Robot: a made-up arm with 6 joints.
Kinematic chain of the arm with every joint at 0, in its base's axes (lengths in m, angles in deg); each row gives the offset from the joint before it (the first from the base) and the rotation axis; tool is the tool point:
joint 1: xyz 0 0 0.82 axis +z
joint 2: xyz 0.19 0 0 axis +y
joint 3: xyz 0 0 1.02 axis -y
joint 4: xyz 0 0 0.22 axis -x
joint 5: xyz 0.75 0 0 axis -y
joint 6: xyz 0.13 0 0 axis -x
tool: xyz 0 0 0
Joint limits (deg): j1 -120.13..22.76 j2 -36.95..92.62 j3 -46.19..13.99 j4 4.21..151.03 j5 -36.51..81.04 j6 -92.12..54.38
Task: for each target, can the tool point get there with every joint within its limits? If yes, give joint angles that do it. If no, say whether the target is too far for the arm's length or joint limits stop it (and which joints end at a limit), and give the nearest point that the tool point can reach.
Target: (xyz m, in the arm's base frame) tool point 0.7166 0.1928 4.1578
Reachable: no: too far | nearest point 0.4509 0.1213 2.4944 | short by 1.686 m
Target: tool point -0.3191 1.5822 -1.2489
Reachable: no: too far | nearest point 0.7545 0.4212 -0.0216 | short by 2.002 m
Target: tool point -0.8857 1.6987 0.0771
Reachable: no: joint limits stop it (at a limit: joint 1, joint 2, joint 3) | nearest point 0.6296 0.3904 0.1117 | short by 2.002 m
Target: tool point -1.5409 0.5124 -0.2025
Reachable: no: joint limits stop it (at a limit: joint 1, joint 2, joint 3, joint 5) | nearest point -0.4226 -0.5742 0.0474 | short by 1.579 m
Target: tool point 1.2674 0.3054 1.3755
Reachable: yes | joints 9.91 20.26 -19.41 118.64 46.44 34.51
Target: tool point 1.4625 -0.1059 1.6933
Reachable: yes | joints -3.32 21.55 2.88 82.33 -9.40 -63.33
